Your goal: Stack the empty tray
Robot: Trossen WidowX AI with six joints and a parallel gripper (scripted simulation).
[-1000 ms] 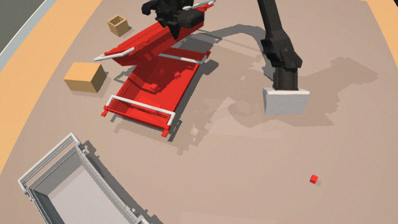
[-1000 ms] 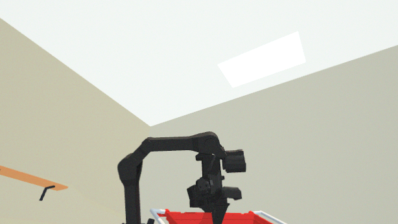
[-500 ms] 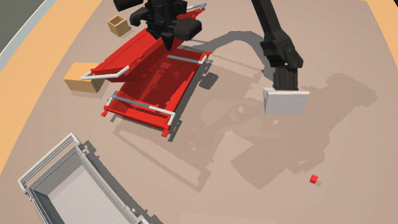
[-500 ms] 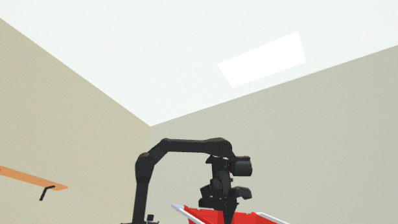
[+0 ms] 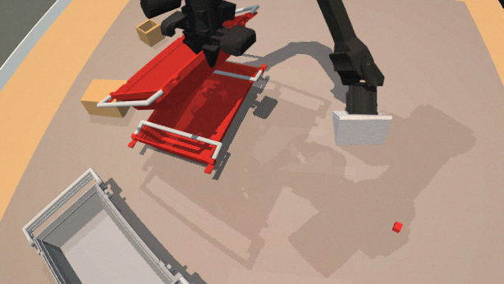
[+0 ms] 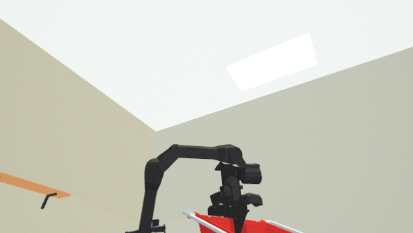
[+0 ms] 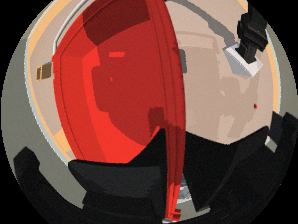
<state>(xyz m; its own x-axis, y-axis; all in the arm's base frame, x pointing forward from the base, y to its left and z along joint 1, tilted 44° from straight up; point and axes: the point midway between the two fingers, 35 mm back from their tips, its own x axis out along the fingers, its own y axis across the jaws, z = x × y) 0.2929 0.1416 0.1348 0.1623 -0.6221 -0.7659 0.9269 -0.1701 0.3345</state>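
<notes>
Now: gripper tip 80 mm short of the red tray and 30 mm to the left of it. Also, from my gripper tip: small red cube: 400 mm behind, 230 mm to the left, 170 mm below.
</notes>
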